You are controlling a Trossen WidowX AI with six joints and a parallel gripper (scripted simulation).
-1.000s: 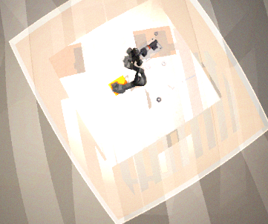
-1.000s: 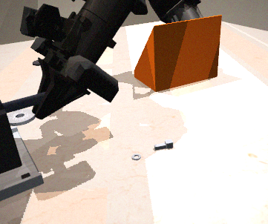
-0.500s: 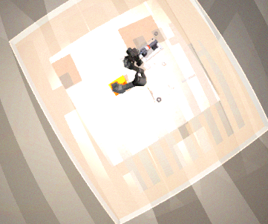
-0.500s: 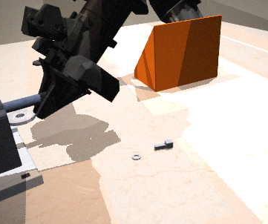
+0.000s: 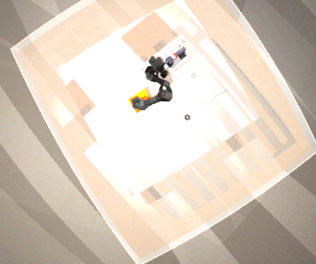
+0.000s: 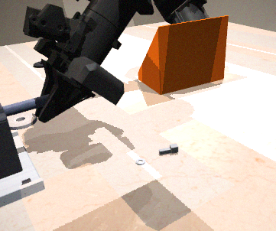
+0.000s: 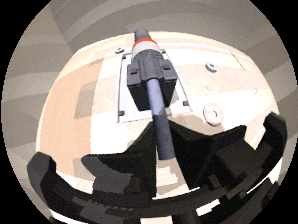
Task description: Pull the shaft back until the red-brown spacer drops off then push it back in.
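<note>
Now: the blue-grey shaft 60 mm ahead of my gripper tip, 20 mm to the left of it and 20 mm above it. Also, from my gripper tip: red-brown spacer 110 mm ahead, 30 mm to the left, 20 mm above; small grey bolt 160 mm behind, 60 mm to the left, 50 mm below; pale washer 120 mm to the right, 50 mm below, 40 mm ahead.
</note>
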